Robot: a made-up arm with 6 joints.
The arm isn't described. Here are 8 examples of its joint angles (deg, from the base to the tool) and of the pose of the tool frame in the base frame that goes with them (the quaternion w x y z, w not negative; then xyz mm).
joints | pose
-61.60 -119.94 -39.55 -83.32 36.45 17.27 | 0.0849 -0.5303 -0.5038 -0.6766 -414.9 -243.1 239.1
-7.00 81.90 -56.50 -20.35 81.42 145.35 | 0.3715 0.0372 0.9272 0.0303 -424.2 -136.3 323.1
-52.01 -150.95 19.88 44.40 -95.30 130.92 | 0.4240 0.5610 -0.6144 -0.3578 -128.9 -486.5 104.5
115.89 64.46 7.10 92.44 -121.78 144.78 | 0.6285 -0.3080 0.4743 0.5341 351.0 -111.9 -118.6
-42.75 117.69 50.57 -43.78 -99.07 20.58 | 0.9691 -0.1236 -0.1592 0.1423 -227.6 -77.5 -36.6
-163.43 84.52 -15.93 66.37 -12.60 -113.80 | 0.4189 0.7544 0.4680 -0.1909 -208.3 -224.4 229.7
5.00 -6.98 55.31 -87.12 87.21 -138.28 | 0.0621 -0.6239 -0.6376 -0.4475 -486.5 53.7 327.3
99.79 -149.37 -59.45 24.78 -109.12 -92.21 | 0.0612 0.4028 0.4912 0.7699 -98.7 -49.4 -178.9
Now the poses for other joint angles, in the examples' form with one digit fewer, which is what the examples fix.
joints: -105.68 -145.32 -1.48 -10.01 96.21 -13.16
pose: 0.539 -0.070 0.774 0.326 -286 -464 104
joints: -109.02 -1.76 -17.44 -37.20 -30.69 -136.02
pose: 0.429 -0.488 0.162 -0.743 -299 -147 447
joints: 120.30 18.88 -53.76 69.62 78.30 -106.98
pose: 0.881 0.437 0.050 -0.174 52 92 5
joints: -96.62 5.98 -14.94 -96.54 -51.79 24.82
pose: 0.314 -0.007 0.945 -0.096 -324 -200 420
